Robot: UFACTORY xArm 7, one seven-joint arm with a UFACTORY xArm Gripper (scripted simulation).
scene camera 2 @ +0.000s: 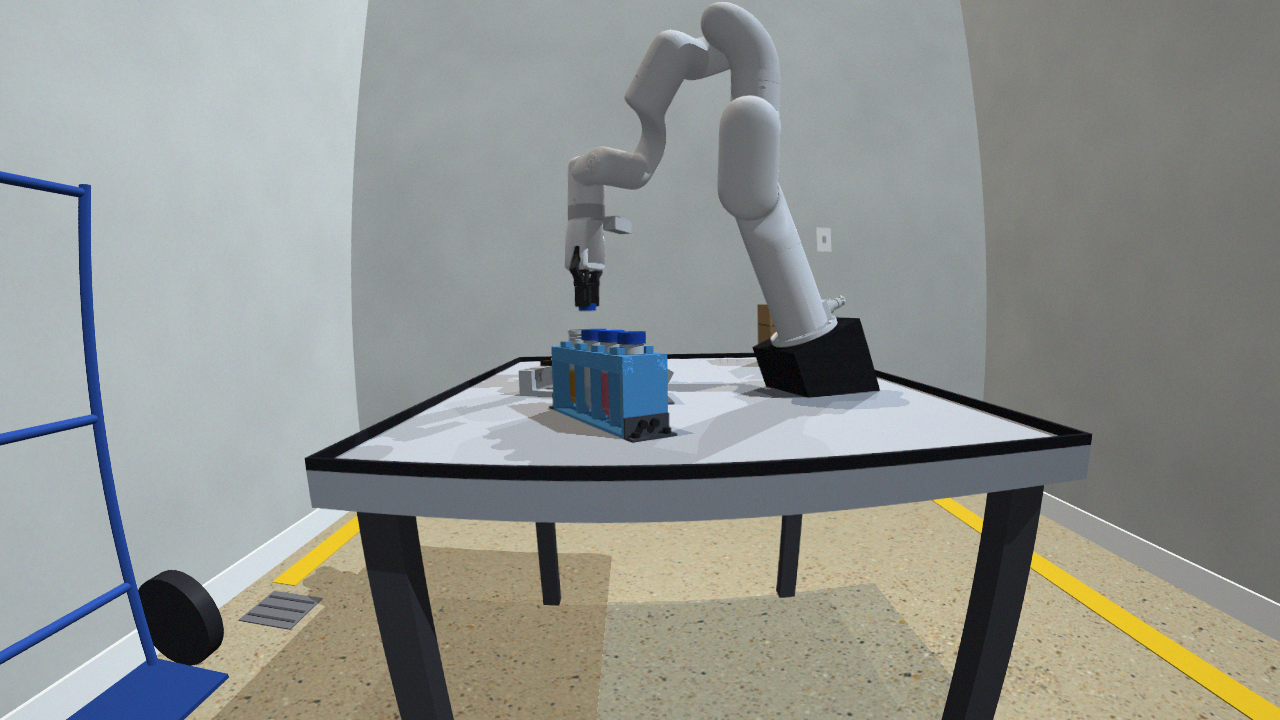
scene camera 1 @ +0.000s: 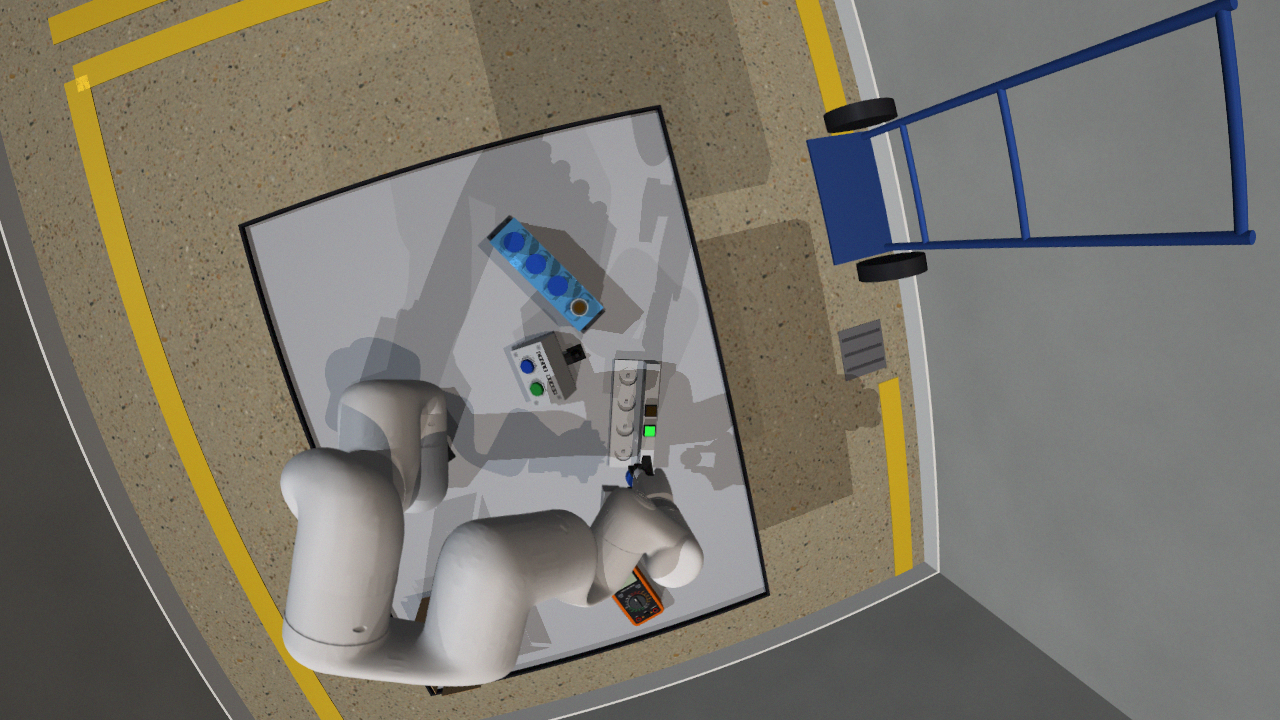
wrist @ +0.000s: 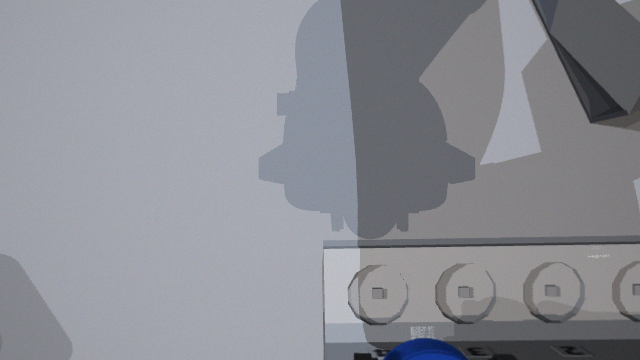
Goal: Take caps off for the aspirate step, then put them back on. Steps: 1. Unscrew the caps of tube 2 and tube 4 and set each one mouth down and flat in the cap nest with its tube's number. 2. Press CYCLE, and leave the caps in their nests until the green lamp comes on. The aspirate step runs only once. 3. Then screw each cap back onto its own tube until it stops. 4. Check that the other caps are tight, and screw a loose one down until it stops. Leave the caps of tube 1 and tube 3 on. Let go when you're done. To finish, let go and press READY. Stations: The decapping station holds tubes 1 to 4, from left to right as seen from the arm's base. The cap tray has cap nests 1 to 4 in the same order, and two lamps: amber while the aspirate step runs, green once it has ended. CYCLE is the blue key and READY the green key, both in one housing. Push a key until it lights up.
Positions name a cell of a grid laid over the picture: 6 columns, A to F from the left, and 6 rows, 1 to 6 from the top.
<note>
In view: the gripper (scene camera 2: C3).
The gripper also shows in scene camera 1 (scene camera 1: C4).
</note>
